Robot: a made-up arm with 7 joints. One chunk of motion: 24 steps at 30 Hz.
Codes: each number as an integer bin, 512 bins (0 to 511) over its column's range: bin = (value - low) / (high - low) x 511, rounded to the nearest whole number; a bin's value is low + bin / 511 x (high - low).
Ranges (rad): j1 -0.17..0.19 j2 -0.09..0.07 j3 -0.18..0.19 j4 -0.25..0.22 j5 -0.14..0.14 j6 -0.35..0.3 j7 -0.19..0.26
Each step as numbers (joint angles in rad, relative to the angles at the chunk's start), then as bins.
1 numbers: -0.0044 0.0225 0.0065 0.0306 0.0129 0.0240 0.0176
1 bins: 235 359 258 305 279 294 236
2 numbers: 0.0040 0.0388 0.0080 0.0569 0.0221 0.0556 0.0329
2 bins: 247 411 260 334 296 319 253
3 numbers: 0.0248 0.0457 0.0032 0.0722 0.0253 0.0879 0.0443
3 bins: 277 433 253 350 302 344 266
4 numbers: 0.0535 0.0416 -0.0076 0.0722 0.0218 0.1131 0.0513
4 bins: 317 420 238 350 295 364 274
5 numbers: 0.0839 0.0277 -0.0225 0.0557 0.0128 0.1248 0.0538
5 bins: 360 376 218 332 279 373 277
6 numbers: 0.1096 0.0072 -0.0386 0.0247 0.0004 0.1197 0.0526
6 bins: 397 310 195 299 256 369 275
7 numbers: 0.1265 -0.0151 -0.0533 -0.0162 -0.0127 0.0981 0.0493
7 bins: 421 239 175 254 232 352 272
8 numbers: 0.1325 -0.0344 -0.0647 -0.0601 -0.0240 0.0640 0.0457
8 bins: 429 178 159 206 212 325 268
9 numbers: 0.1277 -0.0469 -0.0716 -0.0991 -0.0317 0.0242 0.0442
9 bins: 423 138 150 164 198 294 266
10 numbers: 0.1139 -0.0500 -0.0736 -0.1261 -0.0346 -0.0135 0.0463
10 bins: 403 128 147 135 192 265 268
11 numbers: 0.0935 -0.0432 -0.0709 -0.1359 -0.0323 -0.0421 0.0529
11 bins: 374 149 151 124 197 242 276
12 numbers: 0.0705 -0.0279 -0.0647 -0.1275 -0.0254 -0.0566 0.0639
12 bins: 341 198 159 133 209 231 288
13 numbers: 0.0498 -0.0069 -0.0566 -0.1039 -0.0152 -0.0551 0.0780
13 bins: 312 265 170 159 228 232 304
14 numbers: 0.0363 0.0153 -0.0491 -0.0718 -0.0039 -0.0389 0.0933
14 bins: 293 336 181 194 248 245 322
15 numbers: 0.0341 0.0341 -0.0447 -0.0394 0.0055 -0.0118 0.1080
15 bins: 290 396 187 229 266 266 338
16 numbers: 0.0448 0.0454 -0.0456 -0.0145 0.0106 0.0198 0.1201
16 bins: 305 432 186 256 275 291 352
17 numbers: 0.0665 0.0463 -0.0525 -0.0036 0.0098 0.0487 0.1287
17 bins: 336 435 176 268 273 313 362
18 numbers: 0.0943 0.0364 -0.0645 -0.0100 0.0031 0.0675 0.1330
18 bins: 375 404 160 261 261 328 367
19 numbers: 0.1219 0.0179 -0.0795 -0.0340 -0.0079 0.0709 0.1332
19 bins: 414 345 139 235 241 331 367
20 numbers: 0.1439 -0.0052 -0.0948 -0.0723 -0.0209 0.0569 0.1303
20 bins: 446 271 118 193 217 320 364
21 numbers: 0.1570 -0.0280 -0.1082 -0.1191 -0.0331 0.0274 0.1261
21 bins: 464 198 99 142 195 297 359
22 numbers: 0.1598 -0.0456 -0.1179 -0.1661 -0.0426 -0.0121 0.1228
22 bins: 468 142 86 91 178 266 355
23 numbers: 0.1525 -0.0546 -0.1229 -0.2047 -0.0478 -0.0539 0.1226
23 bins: 458 113 79 49 168 233 355
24 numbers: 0.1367 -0.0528 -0.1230 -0.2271 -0.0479 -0.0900 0.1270
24 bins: 435 119 79 25 168 204 360
